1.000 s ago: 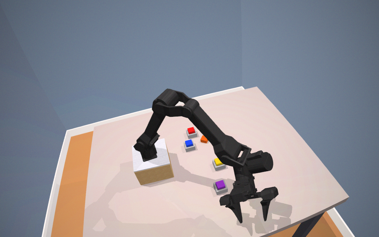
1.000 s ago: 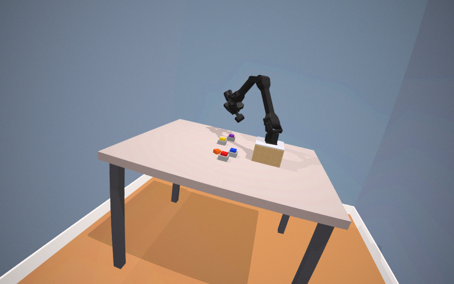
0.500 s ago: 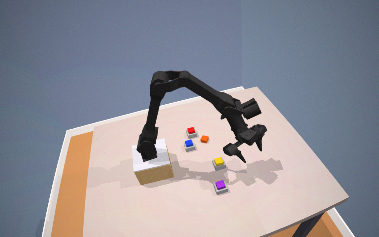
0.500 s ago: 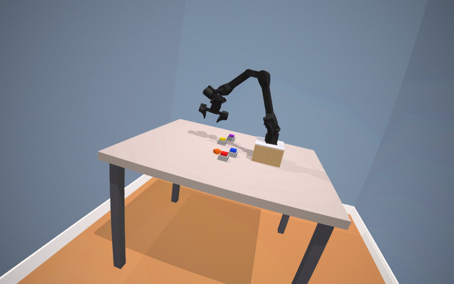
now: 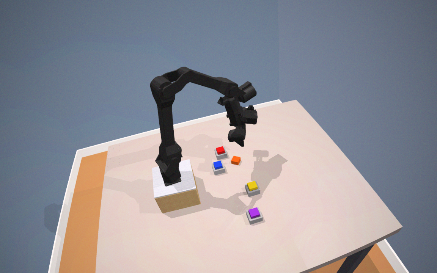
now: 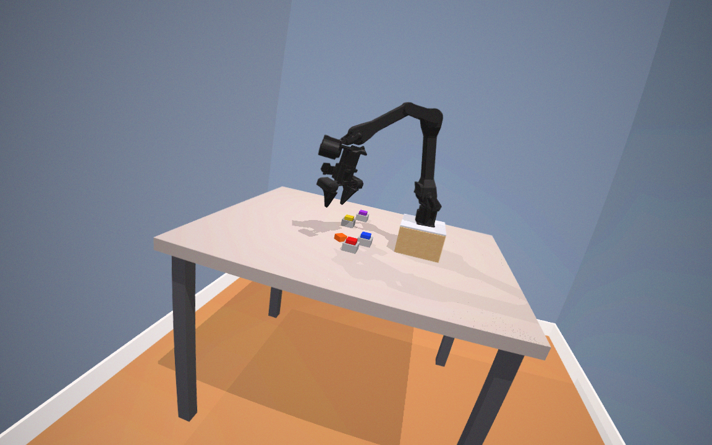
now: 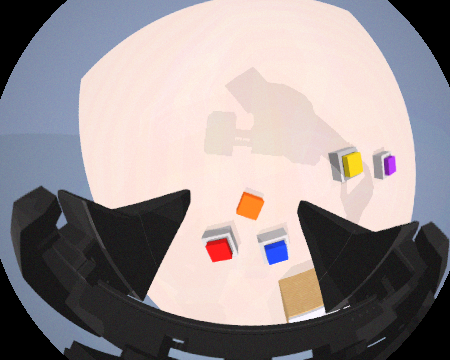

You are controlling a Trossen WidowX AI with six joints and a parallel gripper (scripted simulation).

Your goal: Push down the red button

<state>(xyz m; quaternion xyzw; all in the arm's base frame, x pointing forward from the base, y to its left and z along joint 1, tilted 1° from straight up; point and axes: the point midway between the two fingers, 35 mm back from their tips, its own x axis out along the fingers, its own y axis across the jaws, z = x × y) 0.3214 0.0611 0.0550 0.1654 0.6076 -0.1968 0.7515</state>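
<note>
The red button lies 90 mm behind my gripper tip, 70 mm to the left of it and 80 mm below it. Round my gripper tip: blue button: 130 mm behind, 10 mm to the right, 80 mm below; yellow button: 50 mm behind, 170 mm to the right, 80 mm below; orange block: 40 mm behind, 10 mm to the left, 110 mm below.
</note>
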